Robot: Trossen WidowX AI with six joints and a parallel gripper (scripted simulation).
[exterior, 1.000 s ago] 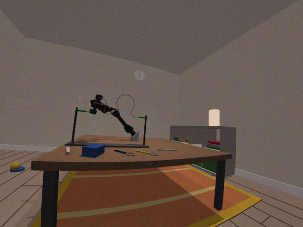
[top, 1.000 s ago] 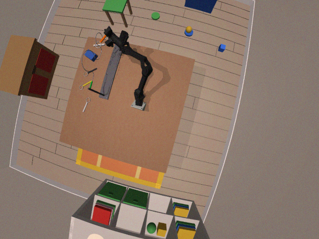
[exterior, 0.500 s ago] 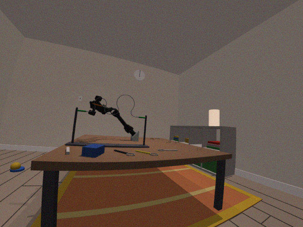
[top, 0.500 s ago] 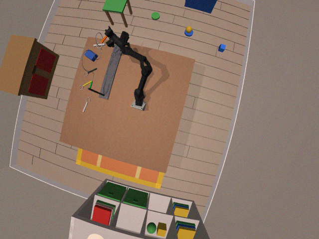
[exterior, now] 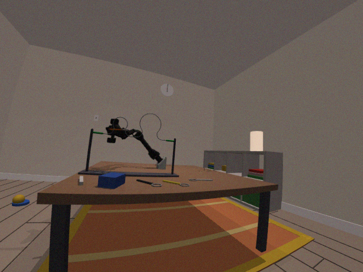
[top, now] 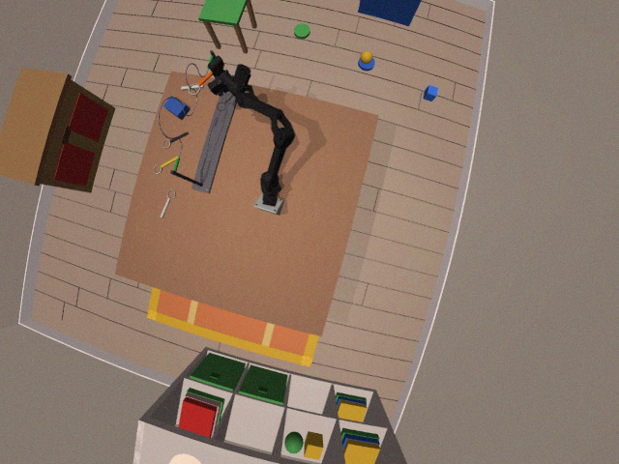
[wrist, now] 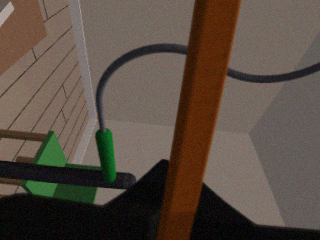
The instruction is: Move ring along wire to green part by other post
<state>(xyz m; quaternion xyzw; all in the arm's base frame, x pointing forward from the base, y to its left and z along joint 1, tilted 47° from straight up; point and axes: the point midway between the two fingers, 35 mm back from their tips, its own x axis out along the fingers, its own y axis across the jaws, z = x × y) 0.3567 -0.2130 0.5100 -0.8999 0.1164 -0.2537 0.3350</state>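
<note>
Right now the ring with orange handle is 9 cm to the left of my gripper tip and 1 cm ahead of it. The rest, counted from my gripper tip: white block: 31 cm below, 27 cm ahead, 6 cm to the right; black-handled ring: 31 cm below, 31 cm ahead, 28 cm to the left; blue box: 32 cm ahead, 29 cm below, 9 cm to the left.
</note>
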